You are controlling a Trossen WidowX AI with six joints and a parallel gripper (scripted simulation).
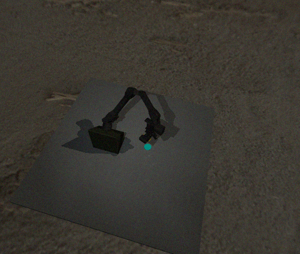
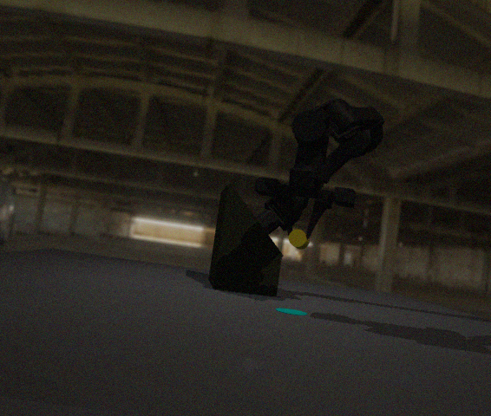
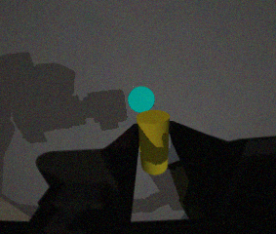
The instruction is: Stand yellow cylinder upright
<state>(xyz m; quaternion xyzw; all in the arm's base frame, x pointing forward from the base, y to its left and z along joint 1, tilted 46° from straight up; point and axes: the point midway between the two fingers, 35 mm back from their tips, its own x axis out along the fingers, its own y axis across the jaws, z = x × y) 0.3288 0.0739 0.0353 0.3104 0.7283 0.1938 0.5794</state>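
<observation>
Right now my gripper tip is 1 cm to the right of the cyan circle and 14 cm above it. From my gripper tip the other things lie so: yellow tall cylinder: 2 cm behind, 1 cm to the left.
</observation>
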